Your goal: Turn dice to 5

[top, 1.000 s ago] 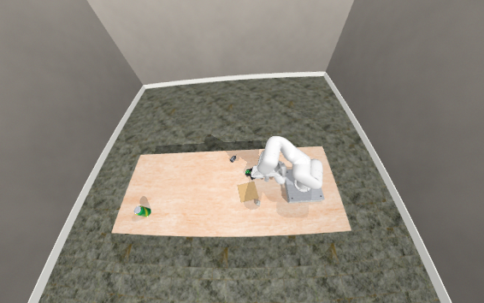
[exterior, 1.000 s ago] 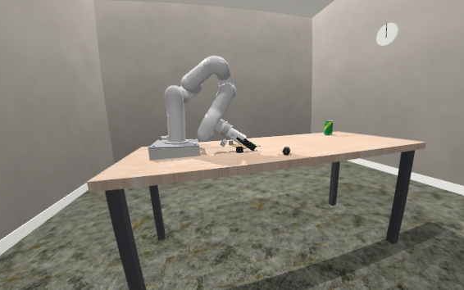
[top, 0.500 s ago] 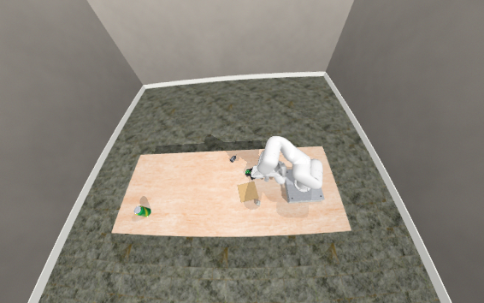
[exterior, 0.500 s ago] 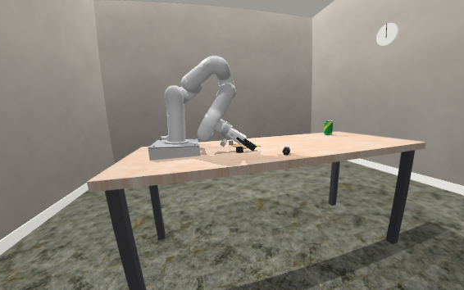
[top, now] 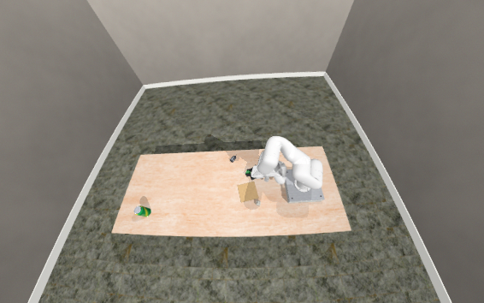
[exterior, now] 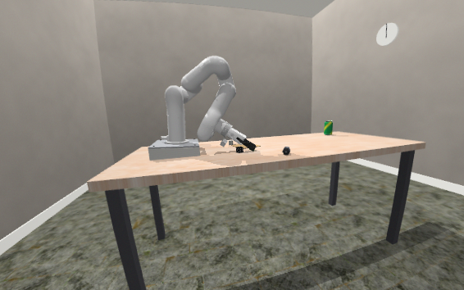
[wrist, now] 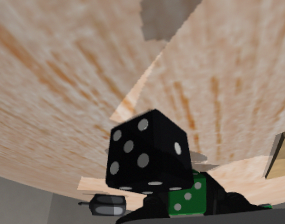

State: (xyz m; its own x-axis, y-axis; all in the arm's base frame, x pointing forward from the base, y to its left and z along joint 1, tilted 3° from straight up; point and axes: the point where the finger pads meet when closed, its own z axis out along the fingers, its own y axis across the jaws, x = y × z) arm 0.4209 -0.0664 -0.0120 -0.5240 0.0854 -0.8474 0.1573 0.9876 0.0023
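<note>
My gripper is now 10 mm above the green die. From my hand the other things lie so: dark tool (150 mm ahead, 130 mm to the right, 10 mm below); then tan mat (10 mm behind, 150 mm to the left, 20 mm below); then black die (70 mm behind, 20 mm to the right, 10 mm below).
</note>
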